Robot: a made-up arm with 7 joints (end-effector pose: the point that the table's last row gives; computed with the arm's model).
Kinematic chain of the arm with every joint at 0, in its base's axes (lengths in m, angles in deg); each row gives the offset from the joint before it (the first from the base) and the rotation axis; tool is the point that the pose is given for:
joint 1: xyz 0 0 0.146 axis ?
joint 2: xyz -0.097 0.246 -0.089 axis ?
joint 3: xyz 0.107 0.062 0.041 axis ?
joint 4: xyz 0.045 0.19 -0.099 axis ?
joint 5: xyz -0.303 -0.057 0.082 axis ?
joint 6: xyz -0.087 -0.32 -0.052 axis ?
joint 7: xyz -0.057 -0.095 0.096 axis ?
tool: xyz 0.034 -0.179 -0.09
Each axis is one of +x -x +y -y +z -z.
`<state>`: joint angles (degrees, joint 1 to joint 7).
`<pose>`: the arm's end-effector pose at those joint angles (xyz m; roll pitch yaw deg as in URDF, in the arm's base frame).
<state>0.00 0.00 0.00 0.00 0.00 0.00 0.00</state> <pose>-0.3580 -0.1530 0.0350 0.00 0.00 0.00</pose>
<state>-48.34 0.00 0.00 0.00 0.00 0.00 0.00</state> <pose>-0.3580 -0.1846 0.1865 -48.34 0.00 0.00</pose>
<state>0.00 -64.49 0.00 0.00 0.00 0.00 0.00</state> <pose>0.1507 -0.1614 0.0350 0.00 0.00 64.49</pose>
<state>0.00 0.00 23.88 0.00 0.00 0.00 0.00</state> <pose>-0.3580 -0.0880 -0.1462 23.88 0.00 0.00</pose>
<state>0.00 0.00 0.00 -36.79 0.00 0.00 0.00</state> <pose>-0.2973 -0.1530 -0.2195 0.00 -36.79 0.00</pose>
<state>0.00 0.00 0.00 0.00 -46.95 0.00 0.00</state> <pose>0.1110 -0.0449 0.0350 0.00 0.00 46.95</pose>
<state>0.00 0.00 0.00 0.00 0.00 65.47 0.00</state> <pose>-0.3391 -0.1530 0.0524 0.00 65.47 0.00</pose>
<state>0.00 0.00 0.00 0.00 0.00 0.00 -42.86</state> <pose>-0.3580 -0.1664 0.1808 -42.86 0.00 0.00</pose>
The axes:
joint 1: +x
joint 2: -z
joint 3: +x
joint 4: +y
joint 5: -z
joint 6: +y
joint 7: +x

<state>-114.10 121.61 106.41 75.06 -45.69 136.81 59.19</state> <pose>-0.1274 -0.2752 0.2943 -63.82 26.73 -71.52</pose>
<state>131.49 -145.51 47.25 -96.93 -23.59 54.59 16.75</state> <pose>-0.2161 0.2027 0.7805 -108.60 -6.22 -116.47</pose>
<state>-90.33 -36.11 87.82 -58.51 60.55 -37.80 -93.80</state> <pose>-0.9652 0.0533 -0.4349 -66.07 -47.67 -77.93</pose>
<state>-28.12 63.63 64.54 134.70 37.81 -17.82 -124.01</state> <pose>0.1709 -0.5197 0.4052 -92.24 75.89 3.01</pose>
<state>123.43 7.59 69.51 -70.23 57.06 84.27 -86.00</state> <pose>-0.1575 0.0018 1.1648 163.36 -10.95 5.16</pose>
